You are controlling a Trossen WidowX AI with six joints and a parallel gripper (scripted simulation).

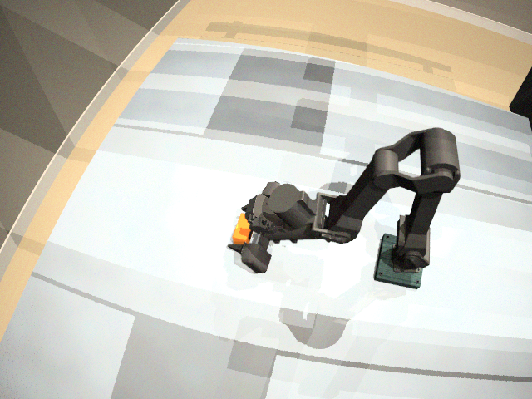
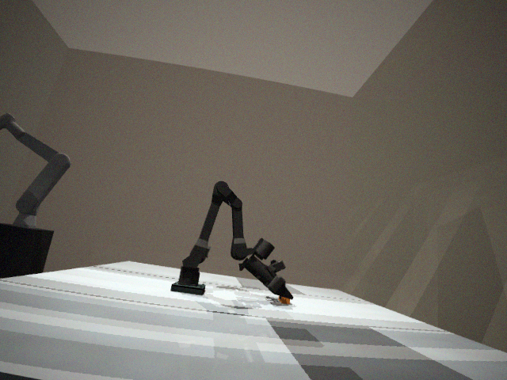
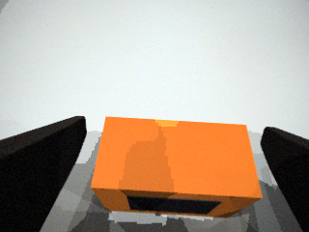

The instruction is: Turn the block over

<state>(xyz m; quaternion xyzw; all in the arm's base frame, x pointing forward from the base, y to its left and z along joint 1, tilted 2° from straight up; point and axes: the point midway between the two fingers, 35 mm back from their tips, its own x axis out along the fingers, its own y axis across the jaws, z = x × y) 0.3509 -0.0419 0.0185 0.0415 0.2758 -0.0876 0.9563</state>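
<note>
Right now the orange block is 30 mm behind my gripper tip and 10 mm to the left of it.
</note>
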